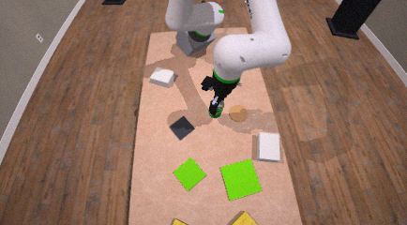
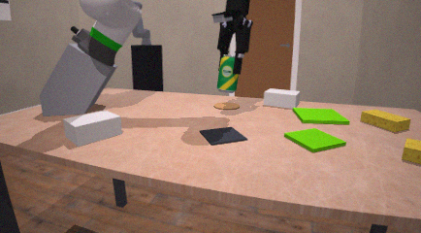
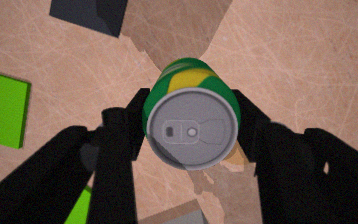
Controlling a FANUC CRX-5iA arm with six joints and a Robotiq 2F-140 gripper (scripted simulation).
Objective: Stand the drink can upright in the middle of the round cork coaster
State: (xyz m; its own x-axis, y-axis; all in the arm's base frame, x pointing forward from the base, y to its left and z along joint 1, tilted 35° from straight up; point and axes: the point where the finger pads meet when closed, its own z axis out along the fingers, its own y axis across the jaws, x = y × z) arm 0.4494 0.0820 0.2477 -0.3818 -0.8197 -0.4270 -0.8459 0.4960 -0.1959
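Right now my hand is 18 cm above the round cork coaster, 12 cm to the right of it and 7 cm past it. The rest, counted from my hand: dark square coaster 18 cm below, 17 cm to the right, 7 cm ahead; then yellow drink can 3 cm below.
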